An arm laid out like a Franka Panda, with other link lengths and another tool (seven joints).
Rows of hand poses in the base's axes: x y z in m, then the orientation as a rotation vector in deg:
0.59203, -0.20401, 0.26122, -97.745, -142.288, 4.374
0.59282, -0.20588, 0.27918, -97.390, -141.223, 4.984
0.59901, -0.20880, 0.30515, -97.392, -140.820, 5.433
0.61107, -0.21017, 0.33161, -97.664, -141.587, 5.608
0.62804, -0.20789, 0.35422, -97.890, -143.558, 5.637
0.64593, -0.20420, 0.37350, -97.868, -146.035, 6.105
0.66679, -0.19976, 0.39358, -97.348, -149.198, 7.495
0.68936, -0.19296, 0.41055, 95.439, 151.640, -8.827
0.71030, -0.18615, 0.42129, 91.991, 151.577, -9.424
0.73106, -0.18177, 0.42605, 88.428, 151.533, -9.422
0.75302, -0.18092, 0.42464, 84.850, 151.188, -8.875
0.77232, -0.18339, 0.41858, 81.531, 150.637, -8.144
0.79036, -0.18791, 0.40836, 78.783, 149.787, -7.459
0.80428, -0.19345, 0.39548, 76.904, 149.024, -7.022
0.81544, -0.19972, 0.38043, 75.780, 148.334, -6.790
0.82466, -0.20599, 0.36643, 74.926, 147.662, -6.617
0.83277, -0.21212, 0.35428, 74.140, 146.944, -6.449
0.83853, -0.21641, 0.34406, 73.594, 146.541, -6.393
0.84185, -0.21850, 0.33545, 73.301, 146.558, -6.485
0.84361, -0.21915, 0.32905, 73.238, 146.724, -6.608
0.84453, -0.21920, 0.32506, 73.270, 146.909, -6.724
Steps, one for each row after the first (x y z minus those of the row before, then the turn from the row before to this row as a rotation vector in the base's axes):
0.00079, -0.00187, 0.01796, 0.238, 1.118, -0.206
0.00619, -0.00292, 0.02597, -0.083, 0.437, -0.140
0.01206, -0.00137, 0.02646, -0.520, -0.596, 0.173
0.01697, 0.00228, 0.02261, -0.934, -1.461, 0.668
0.01789, 0.00369, 0.01928, -1.315, -1.552, 0.999
0.02086, 0.00444, 0.02008, -1.965, -1.514, 1.521
0.02257, 0.00680, 0.01697, -1.880, -1.426, 1.981
0.02094, 0.00681, 0.01074, -1.312, -1.230, 1.947
0.02076, 0.00438, 0.00476, -0.999, -1.442, 2.065
0.02196, 0.00085, -0.00141, -0.822, -1.832, 2.042
0.01930, -0.00247, -0.00606, -0.715, -1.922, 1.876
0.01804, -0.00452, -0.01022, -0.697, -1.903, 1.478
0.01392, -0.00554, -0.01288, -0.560, -1.424, 0.975
0.01116, -0.00627, -0.01505, -0.444, -1.026, 0.524
0.00922, -0.00627, -0.01400, -0.397, -0.896, 0.361
0.00811, -0.00613, -0.01215, -0.399, -0.908, 0.308
0.00576, -0.00429, -0.01022, -0.275, -0.532, 0.236
0.00332, -0.00209, -0.00861, -0.129, -0.053, 0.180
0.00176, -0.00065, -0.00640, -0.026, 0.156, 0.073
0.00092, -0.00005, -0.00399, 0.012, 0.201, 0.019

